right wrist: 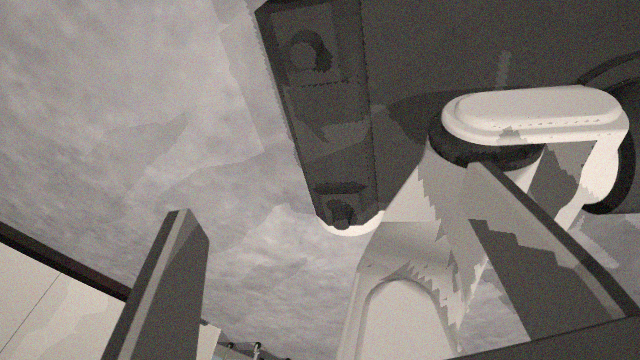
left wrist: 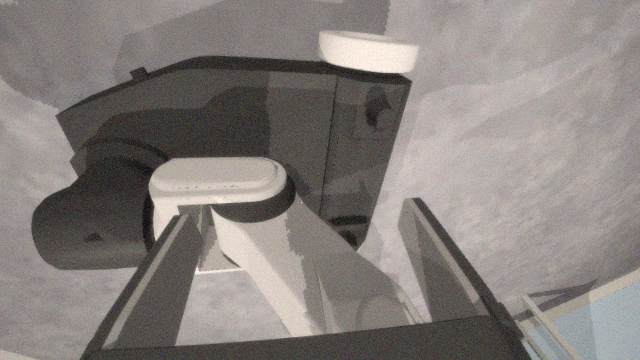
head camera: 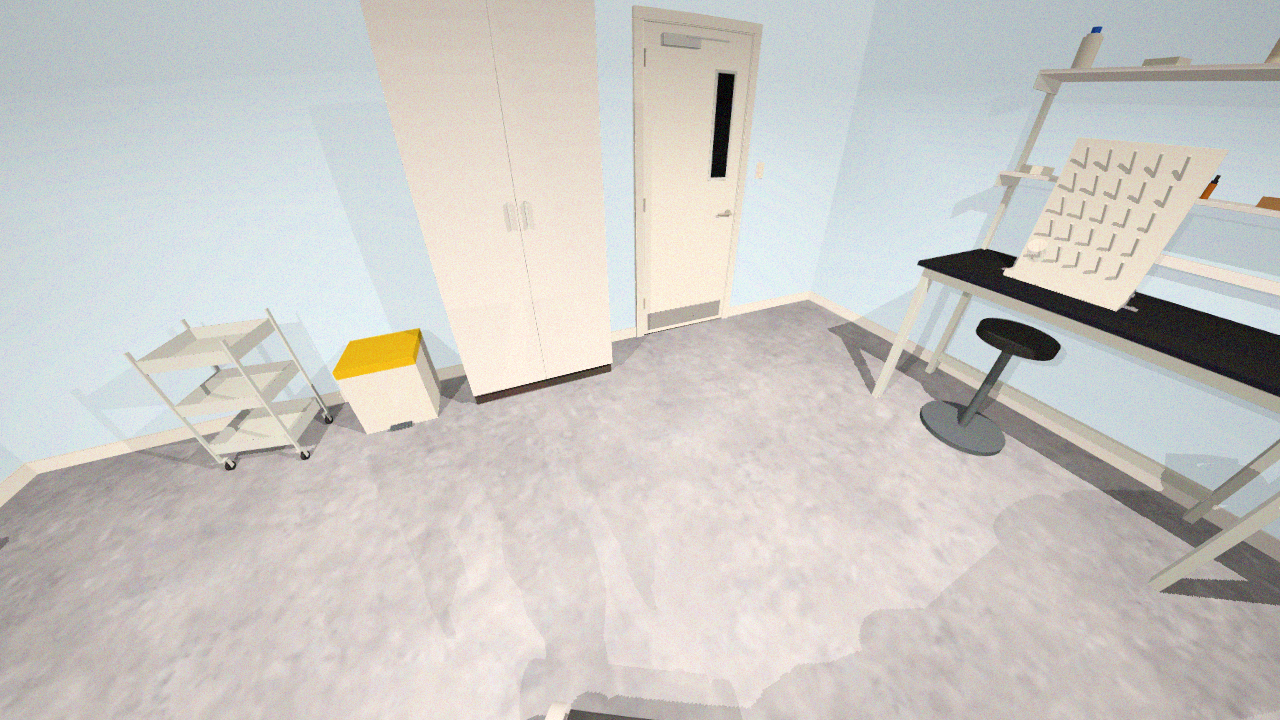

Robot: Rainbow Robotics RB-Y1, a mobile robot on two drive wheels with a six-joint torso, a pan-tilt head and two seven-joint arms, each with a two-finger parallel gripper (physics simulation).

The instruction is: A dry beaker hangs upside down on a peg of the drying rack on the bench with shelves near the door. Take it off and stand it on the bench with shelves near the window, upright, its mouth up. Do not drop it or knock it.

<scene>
In view: the left gripper [left wrist: 300, 220], the right gripper [right wrist: 332, 203], a door [head camera: 686, 228] and a yellow-lidded bin [head camera: 390, 381].
</scene>
